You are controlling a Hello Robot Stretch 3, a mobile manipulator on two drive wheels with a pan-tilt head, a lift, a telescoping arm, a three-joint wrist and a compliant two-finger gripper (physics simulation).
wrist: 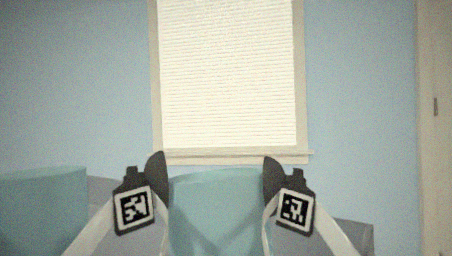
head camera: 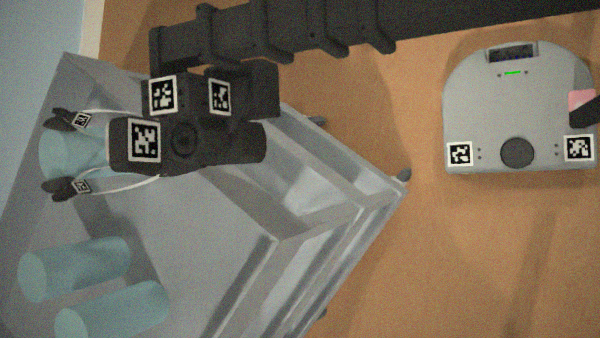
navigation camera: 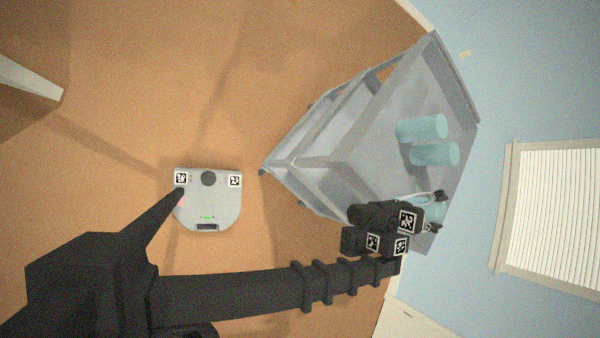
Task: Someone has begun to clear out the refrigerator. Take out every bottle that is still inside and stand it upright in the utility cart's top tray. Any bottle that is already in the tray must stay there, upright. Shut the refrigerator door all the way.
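Observation:
My gripper (head camera: 57, 155) (navigation camera: 437, 212) (wrist: 215, 173) is shut on an upright teal bottle (head camera: 75, 150) (navigation camera: 431, 209) (wrist: 215, 215), with one finger on each side of it. The bottle is over or in the cart's top tray (head camera: 185, 235) (navigation camera: 370, 140), near the wall side; its base is hidden, so I cannot tell if it touches the tray. Two more teal bottles stand upright in the tray, close together: one (head camera: 75, 270) (navigation camera: 422, 128) and another (head camera: 112, 312) (navigation camera: 435, 154). Part of a bottle (wrist: 40, 215) shows at the left of the wrist view. The refrigerator does not show.
My base (head camera: 517, 110) (navigation camera: 207, 200) is on the wooden floor, beside the cart. My arm (head camera: 320, 30) (navigation camera: 230, 295) reaches past the cart's corner. A blue wall with a blind-covered window (navigation camera: 555, 215) (wrist: 227, 75) is behind the cart. A cream door (wrist: 437, 150) is at the right in the wrist view.

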